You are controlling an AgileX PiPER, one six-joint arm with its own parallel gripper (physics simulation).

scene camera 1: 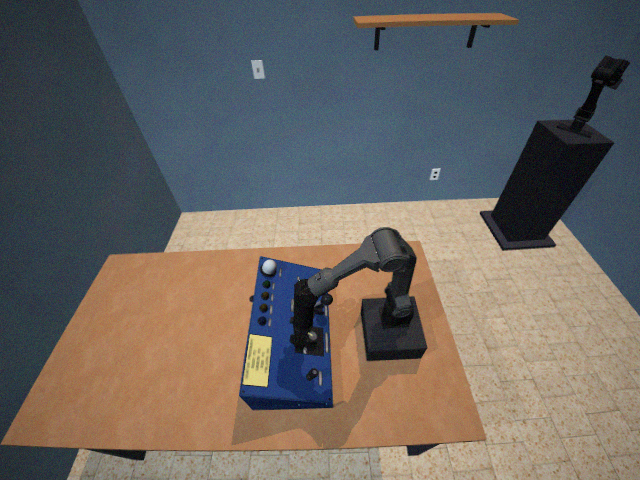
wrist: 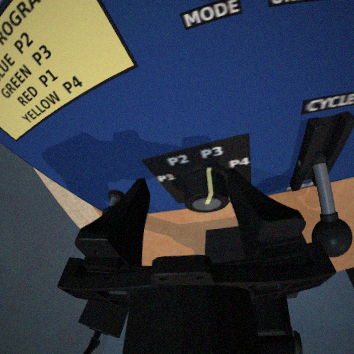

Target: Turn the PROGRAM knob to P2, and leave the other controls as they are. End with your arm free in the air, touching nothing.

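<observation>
The PROGRAM knob (scene camera 1: 312, 336) (wrist: 206, 191) is a round black knob on a dark plate (wrist: 235, 146) marked P1 to P4, on the sloping blue control panel (scene camera 1: 284, 377) (wrist: 200, 75). Its yellow pointer line points toward P3 in the wrist view. My gripper (scene camera 1: 298, 345) (wrist: 186, 182) is open, its black fingers spread to either side of the knob in the wrist view. The right finger looks close to the knob and the left finger stands farther off. I cannot tell if a finger touches it.
A CYCLE lever (wrist: 325, 192) with a black ball stands right of the knob in the wrist view. A small toggle (scene camera 1: 312, 373) (wrist: 114, 197) stands on the other side. A yellow note (scene camera 1: 257, 360) (wrist: 60, 65), several dark buttons and a white dome (scene camera 1: 268, 267) are on the panel.
</observation>
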